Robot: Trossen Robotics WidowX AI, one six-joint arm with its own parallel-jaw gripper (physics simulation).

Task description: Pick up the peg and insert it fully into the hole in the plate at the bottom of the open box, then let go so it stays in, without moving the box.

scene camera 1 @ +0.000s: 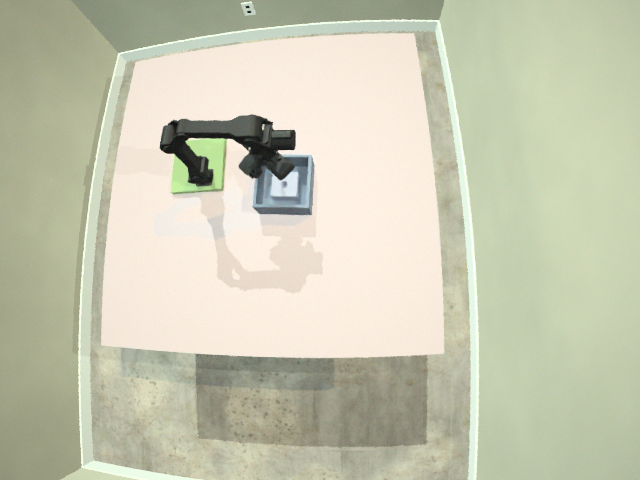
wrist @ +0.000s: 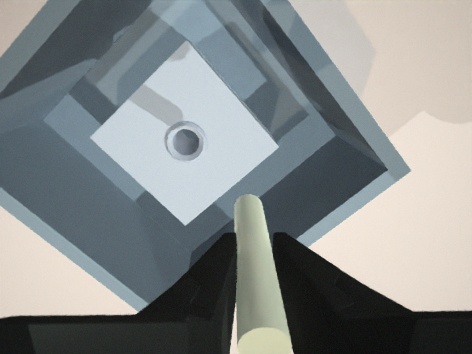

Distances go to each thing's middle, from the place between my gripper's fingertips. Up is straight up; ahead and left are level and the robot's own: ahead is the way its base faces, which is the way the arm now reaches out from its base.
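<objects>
Blue-grey box (scene camera 1: pixel 263 203): my hand 30 mm to the left of it, 20 mm short of it, 120 mm above it. Light grey plate (wrist: pixel 145 136), from my hand: 30 mm to the right, 20 mm ahead, 130 mm below.
</objects>
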